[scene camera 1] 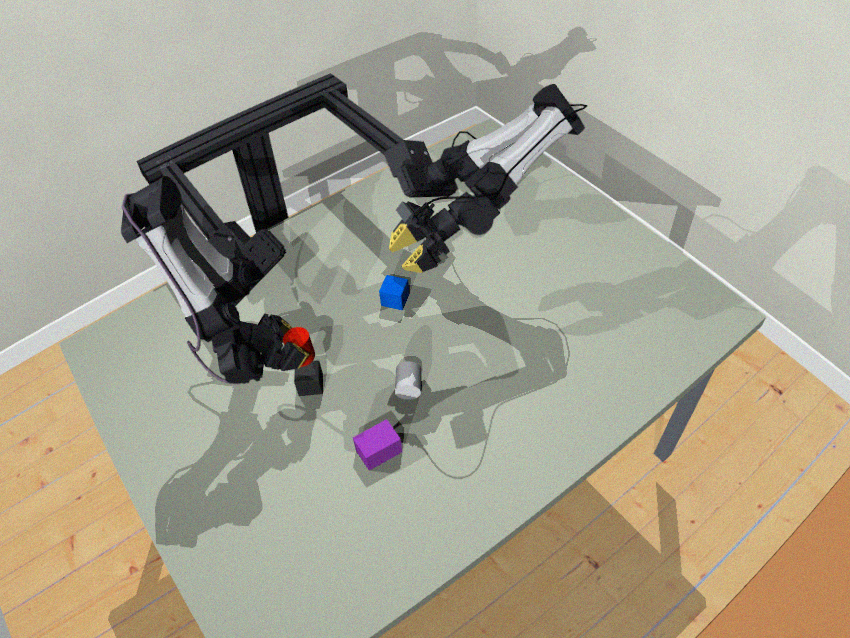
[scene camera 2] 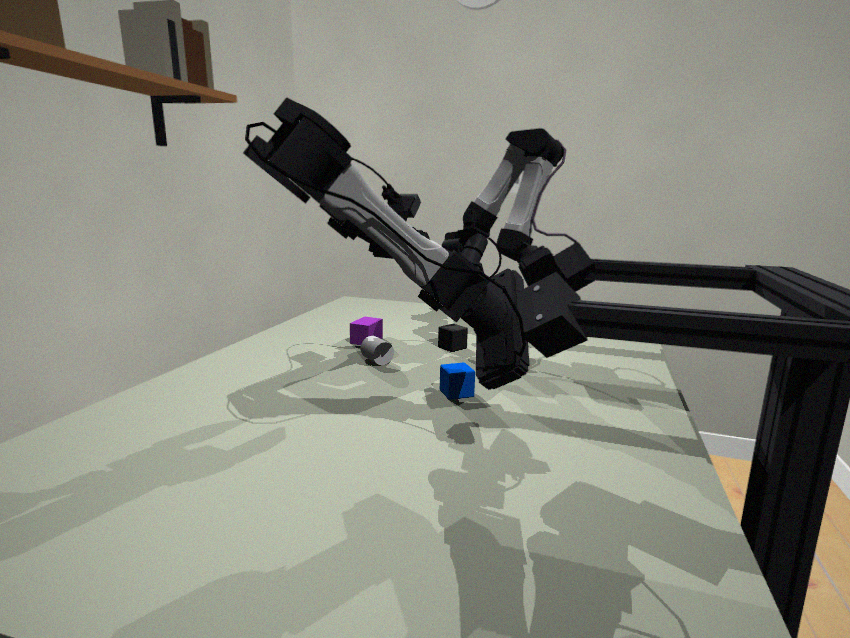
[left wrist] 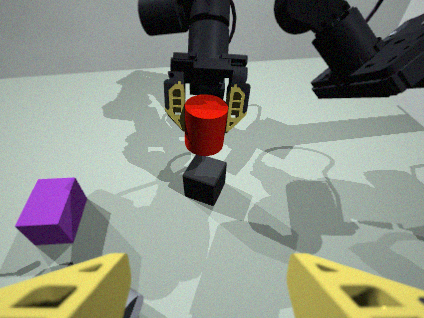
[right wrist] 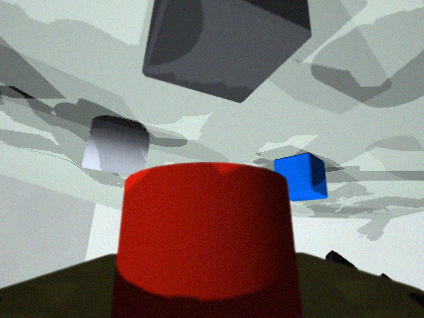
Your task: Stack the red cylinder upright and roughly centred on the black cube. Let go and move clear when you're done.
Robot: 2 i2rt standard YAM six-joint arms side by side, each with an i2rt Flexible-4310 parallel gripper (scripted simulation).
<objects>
A black cube shows in scene camera 1, in scene camera 2, in the left wrist view (203,180) and in the right wrist view (229,56). A purple block shows in scene camera 1, in scene camera 2 (366,326) and in the left wrist view; in the right wrist view it is out of frame. A blue cube shows in scene camera 1 (394,292), in scene camera 2 (457,380) and in the right wrist view (306,176); in the left wrist view it is out of frame. One and the same spot on the black cube: (scene camera 1: 308,380) is (scene camera 2: 445,325). The same spot on the purple block: (left wrist: 52,213) is (scene camera 1: 382,427).
</objects>
